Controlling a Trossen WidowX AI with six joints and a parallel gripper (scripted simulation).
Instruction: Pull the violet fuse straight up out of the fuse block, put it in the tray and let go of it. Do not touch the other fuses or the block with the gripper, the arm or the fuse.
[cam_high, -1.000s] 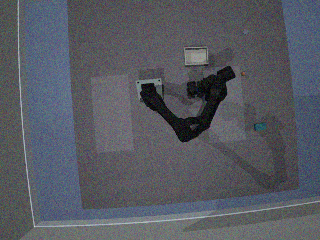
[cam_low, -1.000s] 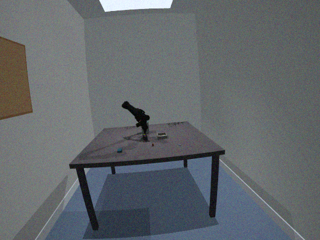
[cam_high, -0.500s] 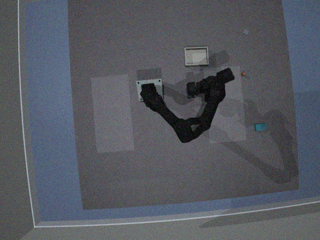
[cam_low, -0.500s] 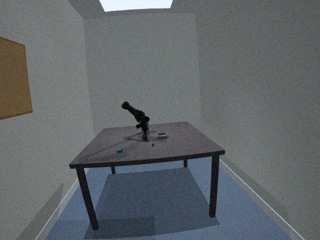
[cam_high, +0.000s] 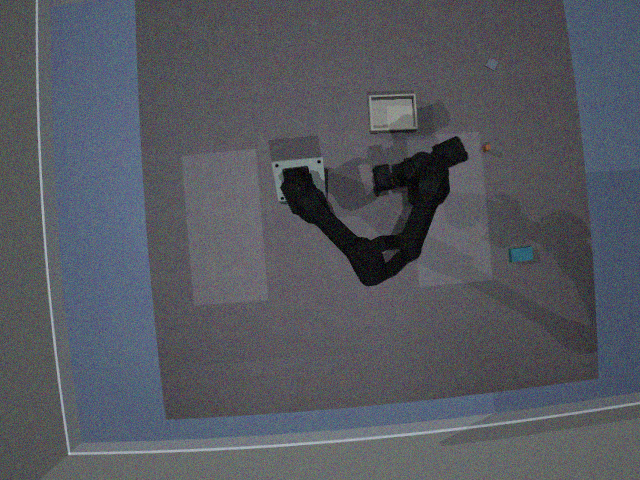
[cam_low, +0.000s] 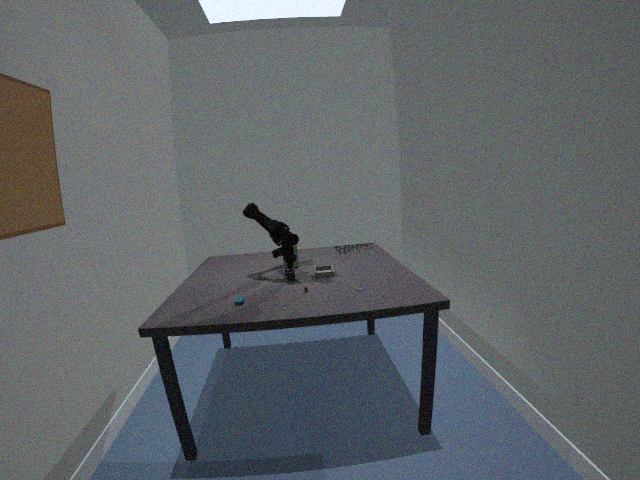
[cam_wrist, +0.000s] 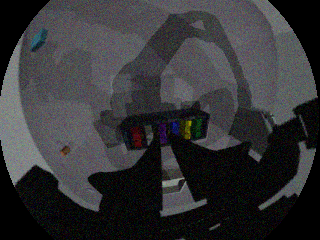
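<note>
The violet fuse is 2 cm below my gripper tip. From my gripper tip the other things lie so: orange piece: 26 cm ahead, 6 cm to the left, 3 cm below; then white tray: 19 cm to the left, 4 cm below; then teal block: 32 cm ahead, 25 cm to the right, 4 cm below.
</note>
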